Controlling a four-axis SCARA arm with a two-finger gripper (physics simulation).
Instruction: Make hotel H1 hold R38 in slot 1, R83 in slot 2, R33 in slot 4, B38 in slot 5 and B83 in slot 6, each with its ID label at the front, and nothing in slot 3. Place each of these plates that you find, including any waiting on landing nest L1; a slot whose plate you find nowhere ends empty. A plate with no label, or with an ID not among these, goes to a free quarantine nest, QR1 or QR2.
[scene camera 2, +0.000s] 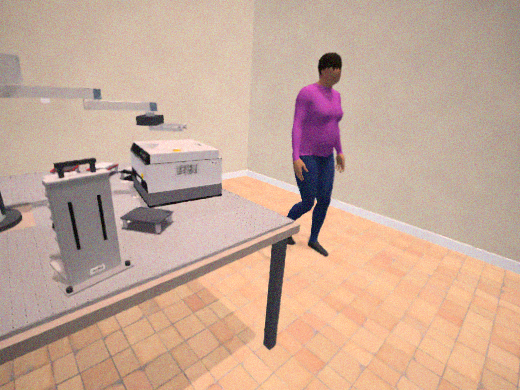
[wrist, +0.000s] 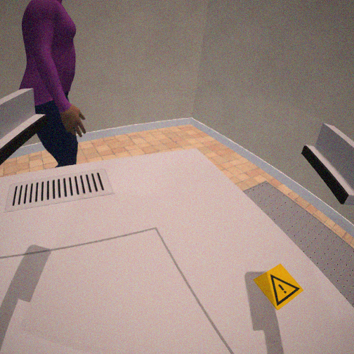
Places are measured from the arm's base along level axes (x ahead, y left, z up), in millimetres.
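Where they show: gripper, fingertip midpoint: (scene camera 2: 184, 127).
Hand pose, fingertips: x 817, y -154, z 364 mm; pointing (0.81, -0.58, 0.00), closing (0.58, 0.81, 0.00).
After its pixels a point has its place.
My gripper (scene camera 2: 183, 127) @[x 817, y -154, z 364 mm] (wrist: 178, 113) is open, with nothing between its fingers. It hangs above the white instrument's lid, with one finger at each side of the wrist view. A grey hotel tower (scene camera 2: 91, 227) @[x 276, y -628, z 168 mm] with a black top handle and two dark vertical slits stands at the left in the scene view. Its slots face away, so their contents are hidden, and its small tag is too blurred to read. A low stand (scene camera 2: 147, 216) @[x 501, y -420, z 63 mm] with a dark flat top and pale corner feet sits between the tower and the instrument. No plate ID label can be read in either view.
The white instrument (scene camera 2: 182, 172) @[x 745, y -253, z 167 mm] (wrist: 135, 200) has a grey base and a yellow warning label (wrist: 278, 286). The perforated table (scene camera 2: 200, 227) @[x 667, y -537, z 13 mm] (wrist: 300, 230) ends at the right. A person (scene camera 2: 320, 120) (wrist: 47, 55) in a purple top is beyond the table.
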